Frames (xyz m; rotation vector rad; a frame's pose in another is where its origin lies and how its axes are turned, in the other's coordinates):
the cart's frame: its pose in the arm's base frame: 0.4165 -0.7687 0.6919 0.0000 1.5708 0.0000
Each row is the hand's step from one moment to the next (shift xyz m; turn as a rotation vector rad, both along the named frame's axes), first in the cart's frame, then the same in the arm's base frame.
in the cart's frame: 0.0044 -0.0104 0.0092 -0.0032 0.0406 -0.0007
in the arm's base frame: 0.0092 -0.0104 -0.0044 -0.0007 0.0406 0.0032
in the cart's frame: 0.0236 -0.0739 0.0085 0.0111 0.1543 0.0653
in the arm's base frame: 0.0085 -0.0739 -0.0236 0.0653 0.1543 -0.0111
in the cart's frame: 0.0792 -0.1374 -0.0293 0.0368 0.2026 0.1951
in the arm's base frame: -0.0293 -0.1374 -0.0792 0.1951 0.2026 -0.0368
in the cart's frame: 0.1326 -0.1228 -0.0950 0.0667 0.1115 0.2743
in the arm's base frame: -0.0950 -0.1228 -0.1326 0.2743 0.1115 -0.0667
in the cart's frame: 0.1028 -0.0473 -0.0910 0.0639 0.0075 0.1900
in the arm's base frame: -0.0910 -0.0473 -0.1028 0.1900 0.0075 -0.0639
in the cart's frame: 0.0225 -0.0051 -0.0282 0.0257 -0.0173 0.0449
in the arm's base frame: -0.0282 -0.0051 -0.0225 0.0449 -0.0173 -0.0257
